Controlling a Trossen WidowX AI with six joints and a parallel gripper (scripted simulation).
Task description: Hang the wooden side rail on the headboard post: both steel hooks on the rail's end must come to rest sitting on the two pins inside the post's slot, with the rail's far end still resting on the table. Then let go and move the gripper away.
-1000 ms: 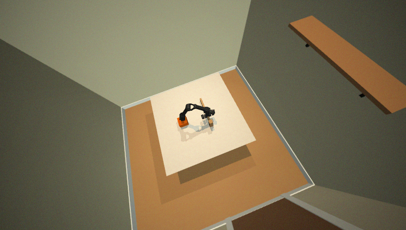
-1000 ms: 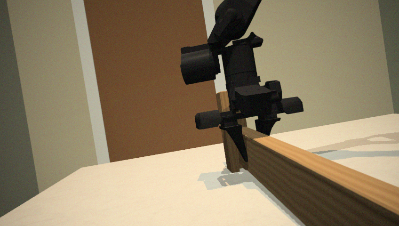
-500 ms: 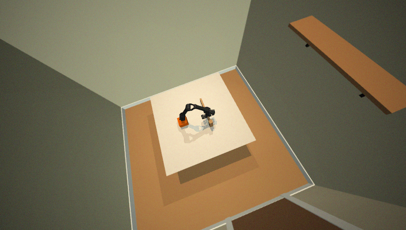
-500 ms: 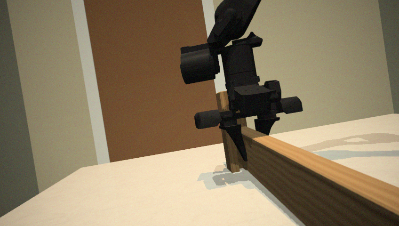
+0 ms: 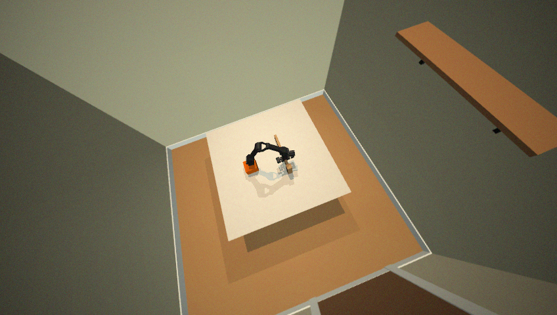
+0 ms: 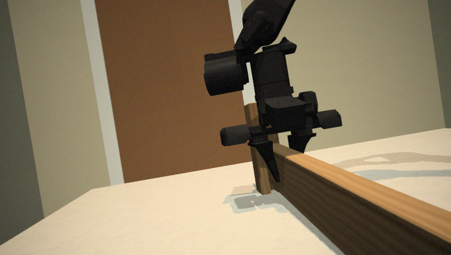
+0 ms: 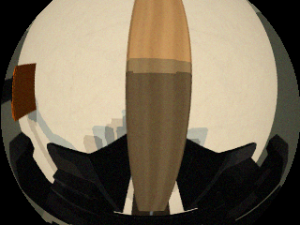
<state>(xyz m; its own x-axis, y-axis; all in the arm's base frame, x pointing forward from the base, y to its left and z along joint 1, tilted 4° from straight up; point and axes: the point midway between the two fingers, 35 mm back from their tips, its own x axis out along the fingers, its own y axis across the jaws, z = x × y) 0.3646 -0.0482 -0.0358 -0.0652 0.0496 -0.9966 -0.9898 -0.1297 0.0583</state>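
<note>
My gripper tip is now 20 mm short of the wooden headboard post, 120 mm to the left of it and 40 mm below it.
</note>
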